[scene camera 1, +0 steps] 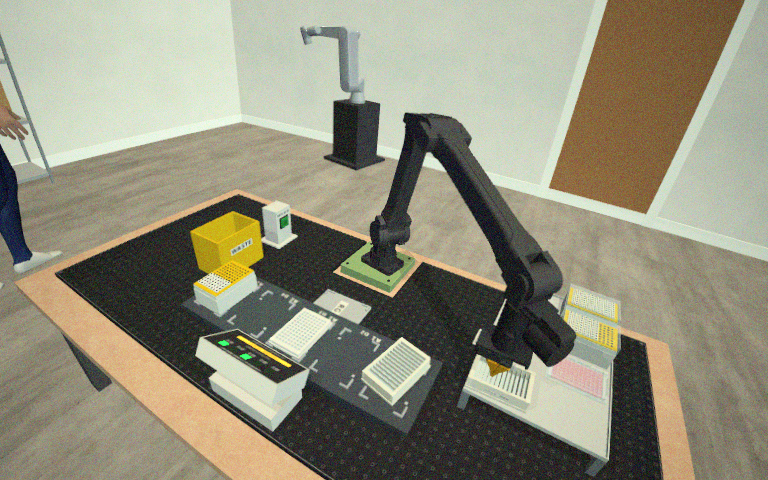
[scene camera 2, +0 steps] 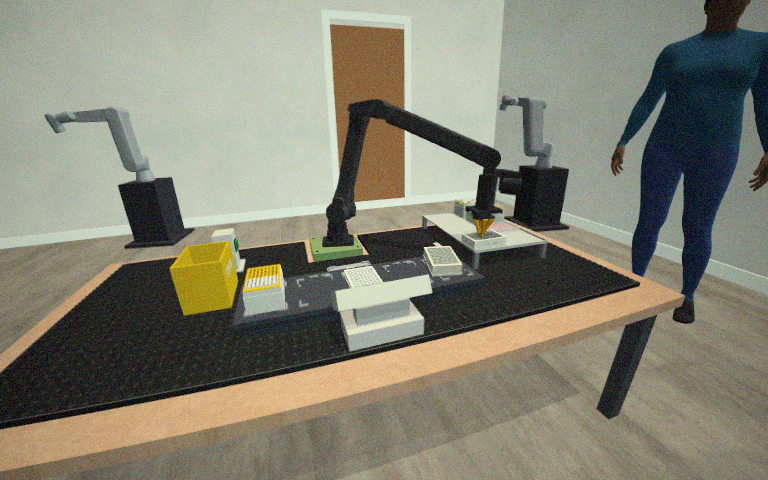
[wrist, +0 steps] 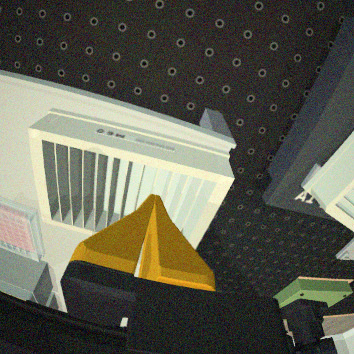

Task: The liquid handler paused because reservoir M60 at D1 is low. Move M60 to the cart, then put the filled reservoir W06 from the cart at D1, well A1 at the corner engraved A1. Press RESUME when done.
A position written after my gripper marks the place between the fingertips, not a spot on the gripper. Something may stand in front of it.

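Note:
I see a white cart (scene camera 2: 450, 223), and a pink plate (scene camera 1: 589, 381) rests on the white cart. The wrist view shows me the cart (wrist: 34, 97) too. A yellow bin (scene camera 2: 205, 279) is in view as well. My gripper (scene camera 1: 492, 374) is visible; scene camera 2 also shows my gripper (scene camera 2: 480, 237), and so does the wrist view, with my gripper (wrist: 152, 201) in it.

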